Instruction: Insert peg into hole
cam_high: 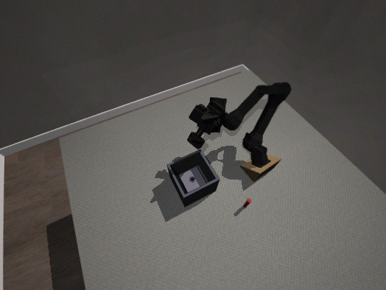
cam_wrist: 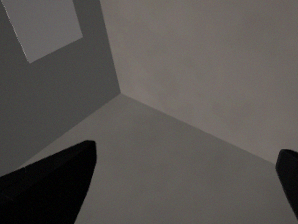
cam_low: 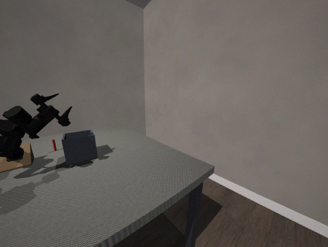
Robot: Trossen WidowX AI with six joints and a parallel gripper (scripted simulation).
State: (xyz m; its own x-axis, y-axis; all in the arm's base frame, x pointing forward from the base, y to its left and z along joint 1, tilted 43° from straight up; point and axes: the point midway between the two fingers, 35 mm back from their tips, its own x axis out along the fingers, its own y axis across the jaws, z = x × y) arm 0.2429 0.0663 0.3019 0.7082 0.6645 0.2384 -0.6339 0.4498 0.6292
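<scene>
My hand is 8 cm past the red peg, 27 cm to the right of it and 28 cm above it. Also, from my hand: grey plate (7 cm ahead, 6 cm to the left, 27 cm below).
</scene>
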